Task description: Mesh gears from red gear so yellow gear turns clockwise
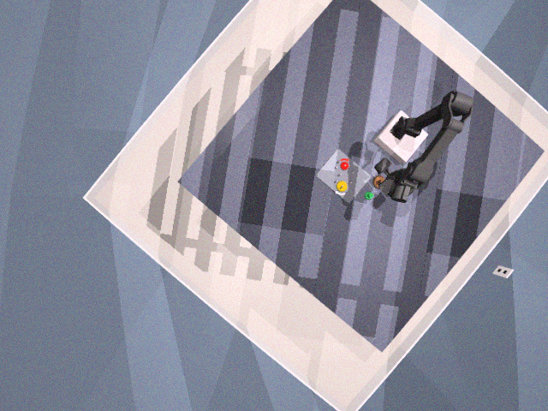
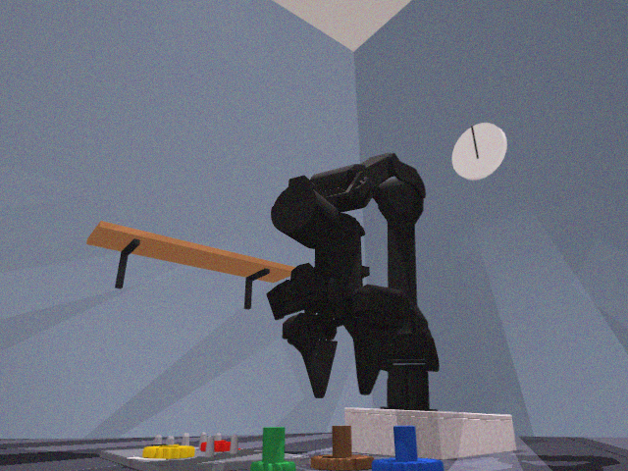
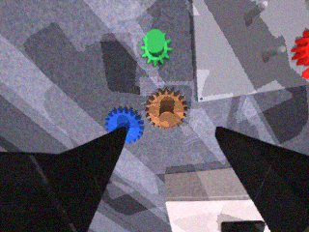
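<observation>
My gripper tip is 50 mm above the brown gear. From my gripper tip the other things lie so: blue gear 10 mm behind, 70 mm to the left, 50 mm below; then green gear 80 mm ahead, 50 mm below; then yellow gear 130 mm ahead, 140 mm to the right, 50 mm below.
</observation>
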